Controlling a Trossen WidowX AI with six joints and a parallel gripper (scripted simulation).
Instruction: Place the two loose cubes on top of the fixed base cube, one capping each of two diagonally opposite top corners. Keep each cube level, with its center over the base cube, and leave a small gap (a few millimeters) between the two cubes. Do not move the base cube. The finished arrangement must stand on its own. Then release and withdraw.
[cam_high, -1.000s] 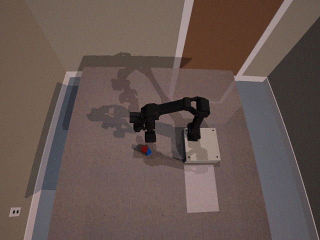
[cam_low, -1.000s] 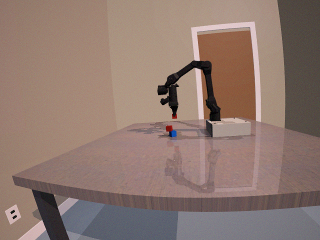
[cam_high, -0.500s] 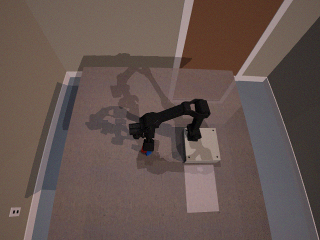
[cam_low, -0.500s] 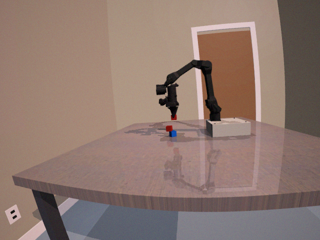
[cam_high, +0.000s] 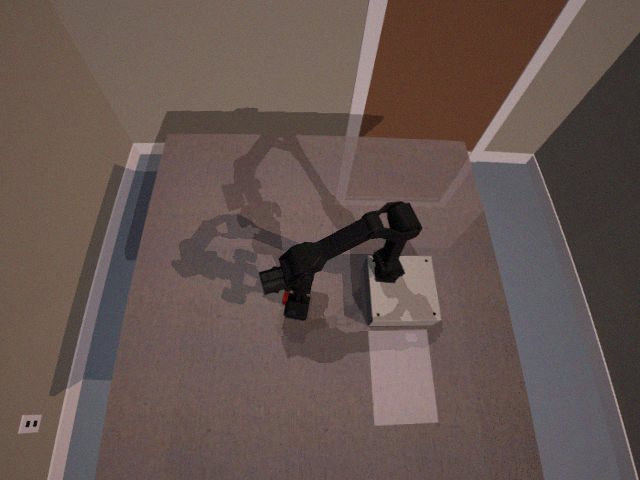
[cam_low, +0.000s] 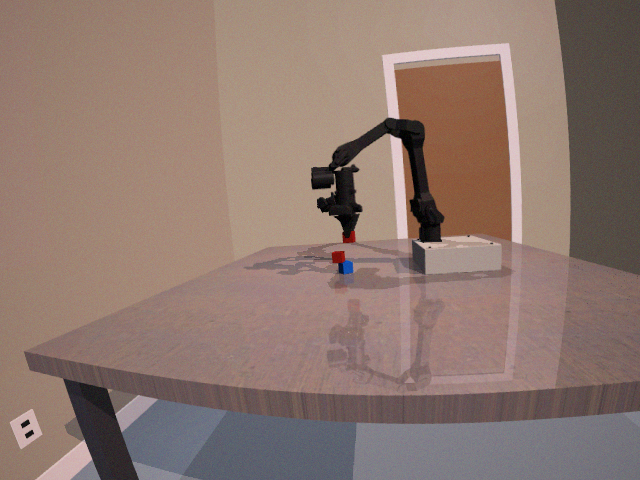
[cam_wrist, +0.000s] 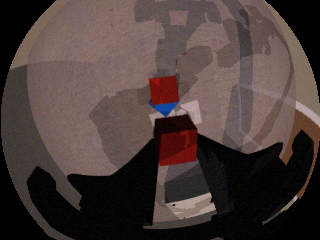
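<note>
My gripper tip is now 6 cm above the red cube and 4 cm short of it. Also, from my gripper tip: blue cube 10 cm below, 2 cm ahead.
</note>
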